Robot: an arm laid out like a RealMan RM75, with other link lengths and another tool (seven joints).
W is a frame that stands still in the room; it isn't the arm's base.
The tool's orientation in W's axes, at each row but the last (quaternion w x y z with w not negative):
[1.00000 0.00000 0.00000 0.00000]
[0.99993 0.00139 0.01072 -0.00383]
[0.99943 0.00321 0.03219 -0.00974]
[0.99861 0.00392 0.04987 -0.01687]
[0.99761 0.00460 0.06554 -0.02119]
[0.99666 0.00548 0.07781 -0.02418]
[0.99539 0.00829 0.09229 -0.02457]
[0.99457 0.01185 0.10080 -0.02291]
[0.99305 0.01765 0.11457 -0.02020]
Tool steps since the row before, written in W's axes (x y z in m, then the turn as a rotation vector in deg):
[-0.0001 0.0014 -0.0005 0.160 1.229 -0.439]
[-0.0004 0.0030 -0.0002 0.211 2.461 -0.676]
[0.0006 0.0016 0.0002 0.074 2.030 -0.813]
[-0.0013 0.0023 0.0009 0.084 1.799 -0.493]
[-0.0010 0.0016 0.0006 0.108 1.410 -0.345]
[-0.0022 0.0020 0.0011 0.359 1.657 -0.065]
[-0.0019 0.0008 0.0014 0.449 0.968 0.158]
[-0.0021 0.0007 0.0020 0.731 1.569 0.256]
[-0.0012 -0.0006 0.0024 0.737 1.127 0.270]
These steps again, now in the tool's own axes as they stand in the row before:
[-0.0001 0.0014 -0.0005 0.160 1.229 -0.439]
[-0.0004 0.0030 -0.0002 0.207 2.461 -0.678]
[0.0006 0.0016 0.0002 0.087 2.026 -0.821]
[-0.0015 0.0023 0.0007 0.073 1.798 -0.499]
[-0.0011 0.0016 0.0004 0.093 1.411 -0.345]
[-0.0024 0.0019 0.0007 0.286 1.672 -0.033]
[-0.0022 0.0007 0.0010 0.366 0.991 0.217]
[-0.0025 0.0006 0.0015 0.596 1.607 0.353]
[-0.0017 -0.0006 0.0021 0.615 1.166 0.385]

